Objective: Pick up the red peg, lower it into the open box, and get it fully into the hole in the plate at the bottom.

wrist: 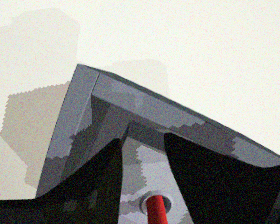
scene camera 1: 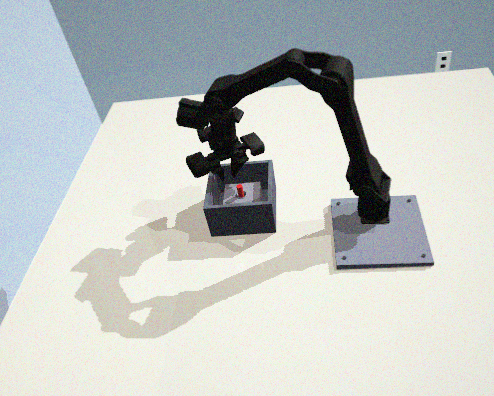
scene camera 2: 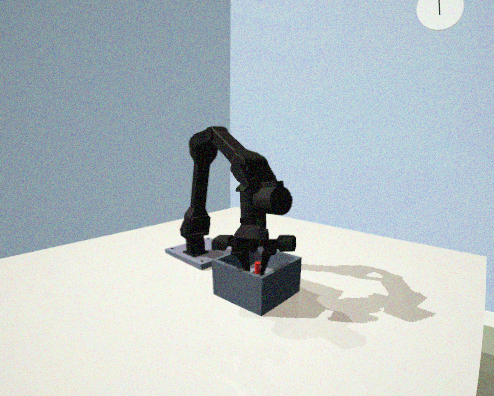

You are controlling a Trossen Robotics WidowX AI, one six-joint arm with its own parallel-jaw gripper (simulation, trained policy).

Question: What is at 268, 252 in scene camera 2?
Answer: My gripper.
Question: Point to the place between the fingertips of my gripper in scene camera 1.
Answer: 227, 178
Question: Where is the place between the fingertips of my gripper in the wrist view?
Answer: At 142, 142
